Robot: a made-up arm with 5 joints.
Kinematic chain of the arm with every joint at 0, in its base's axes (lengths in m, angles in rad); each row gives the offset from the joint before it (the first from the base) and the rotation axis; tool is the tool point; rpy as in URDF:
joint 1: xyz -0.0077 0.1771 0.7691 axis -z
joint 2: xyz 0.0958 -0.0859 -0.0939 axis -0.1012 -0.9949 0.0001
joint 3: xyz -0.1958 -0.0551 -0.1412 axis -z
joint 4: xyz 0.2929 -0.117 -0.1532 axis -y
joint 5: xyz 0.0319 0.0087 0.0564 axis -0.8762 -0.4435 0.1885
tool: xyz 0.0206 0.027 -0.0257 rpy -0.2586 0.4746 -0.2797
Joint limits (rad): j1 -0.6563..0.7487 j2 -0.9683..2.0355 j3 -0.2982..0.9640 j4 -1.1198..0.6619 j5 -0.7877..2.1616
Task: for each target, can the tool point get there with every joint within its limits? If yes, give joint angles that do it. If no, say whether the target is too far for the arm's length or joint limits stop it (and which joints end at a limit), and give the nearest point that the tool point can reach.
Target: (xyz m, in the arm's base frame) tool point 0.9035 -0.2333 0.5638
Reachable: no: too far | nearest point 0.6020 -0.0975 0.6076 | short by 0.334 m
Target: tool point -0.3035 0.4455 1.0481
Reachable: no: joint limits stop it (at a limit: joint 1, joint 2, joint 3, joint 5) | nearest point 0.2561 0.2467 0.9346 | short by 0.605 m
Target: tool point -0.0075 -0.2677 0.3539
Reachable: yes | joints 0.0037 -0.3702 0.6621 -0.8303 1.7351
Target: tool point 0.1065 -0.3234 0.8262
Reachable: yes | joints 0.5388 1.6588 0.4197 -0.7012 -0.3746
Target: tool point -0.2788 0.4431 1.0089
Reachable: no: joint limits stop it (at a limit: joint 1, joint 2, joint 3, joint 5) | nearest point 0.2551 0.2453 0.9319 | short by 0.575 m
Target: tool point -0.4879 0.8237 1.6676
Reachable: no: too far | nearest point 0.2784 0.2658 0.9609 | short by 1.182 m
